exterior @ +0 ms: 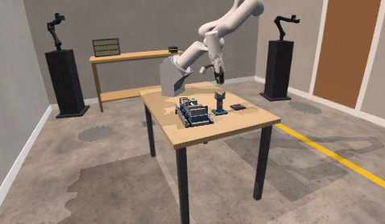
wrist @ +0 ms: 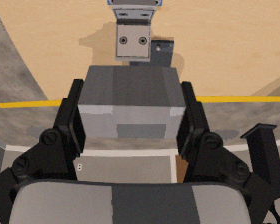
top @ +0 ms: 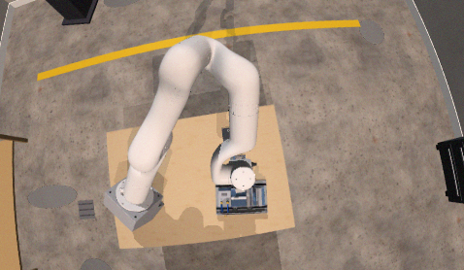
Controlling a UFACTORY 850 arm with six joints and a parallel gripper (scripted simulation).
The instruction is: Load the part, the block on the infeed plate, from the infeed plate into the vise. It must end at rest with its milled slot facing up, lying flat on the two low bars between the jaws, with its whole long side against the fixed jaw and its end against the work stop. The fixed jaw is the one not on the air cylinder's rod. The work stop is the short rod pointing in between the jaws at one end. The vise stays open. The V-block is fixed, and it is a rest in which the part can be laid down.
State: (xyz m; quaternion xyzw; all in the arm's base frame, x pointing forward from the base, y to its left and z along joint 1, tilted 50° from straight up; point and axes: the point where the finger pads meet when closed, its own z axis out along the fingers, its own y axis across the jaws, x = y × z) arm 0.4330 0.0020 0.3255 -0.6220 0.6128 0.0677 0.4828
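Now: hand 1 cm to the right of the part and 1 cm above it. Also, from my hand: white cylinder rod (2 cm ahead, 19 cm to the right, 17 cm below); work stop (10 cm ahead, 13 cm to the right, 16 cm below); grey vise jaw (7 cm ahead, 18 cm to the right, 17 cm below).
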